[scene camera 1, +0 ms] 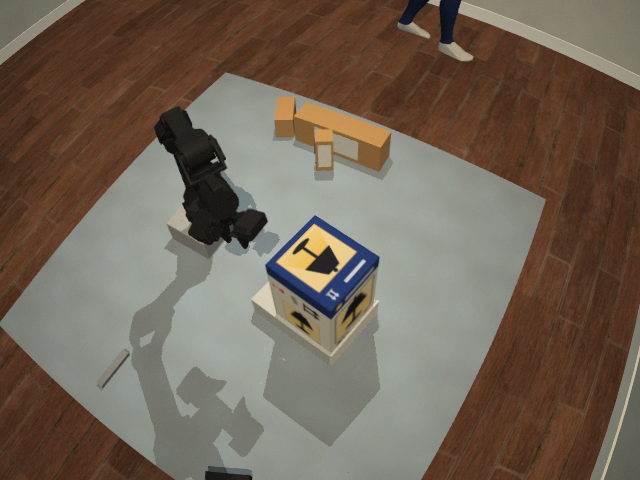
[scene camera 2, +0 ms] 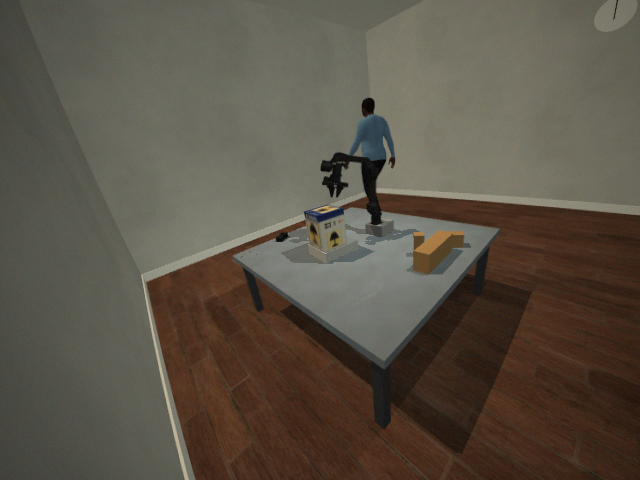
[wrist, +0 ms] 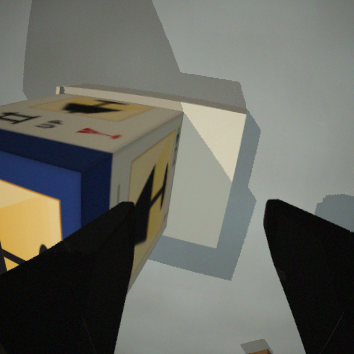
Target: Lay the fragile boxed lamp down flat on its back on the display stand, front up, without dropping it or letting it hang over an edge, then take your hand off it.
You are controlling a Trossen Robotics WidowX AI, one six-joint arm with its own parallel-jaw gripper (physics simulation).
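Frame: origin at the arm's base, x left, y up, z ahead, level; centimetres.
Where they show: gripper, fingertip midpoint: (scene camera 1: 238,244) (scene camera 2: 334,197) (wrist: 200,213); arm's base at its link origin: (scene camera 2: 376,223).
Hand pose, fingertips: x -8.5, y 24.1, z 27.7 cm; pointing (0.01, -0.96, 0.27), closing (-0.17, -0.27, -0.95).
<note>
Things, the pixels of their top centre, and the offset from my fingertips. Level surfaces: height alone.
- boxed lamp at its top centre: (scene camera 1: 322,260) (scene camera 2: 323,209) dx +9.6, dy -2.9, dz +14.9 cm
- thin grey bar at its top centre: (scene camera 1: 112,367) dx -40.7, dy -30.6, dz -17.9 cm
- black object at its top centre: (scene camera 2: 281,234) dx -40.3, dy -28.3, dz +27.4 cm
- table at its surface level: dy -31.8 cm
The boxed lamp (scene camera 1: 320,258) (scene camera 2: 325,229) (wrist: 100,130) rests on the cream display stand (scene camera 1: 264,301) (scene camera 2: 338,251) (wrist: 200,215). Its blue face with the large lamp picture points up, and it looks level. It sits toward one corner of the stand, with a bare strip of stand on the arm's side; no overhang shows in scene camera 1. My gripper (scene camera 1: 235,241) (scene camera 2: 334,195) (wrist: 200,213) is open and empty, raised above the table, beside the box on the arm's side and apart from it. In the wrist view the left finger hides part of the box.
Orange blocks (scene camera 1: 343,131) (scene camera 2: 433,253) stand near one table edge. A thin grey bar (scene camera 1: 113,368) and a black object (scene camera 1: 227,474) (scene camera 2: 281,237) lie on the table (scene camera 1: 439,232) (scene camera 2: 356,299). The arm's grey base block (scene camera 2: 379,227) is nearby. A person (scene camera 2: 373,136) is beyond the table.
</note>
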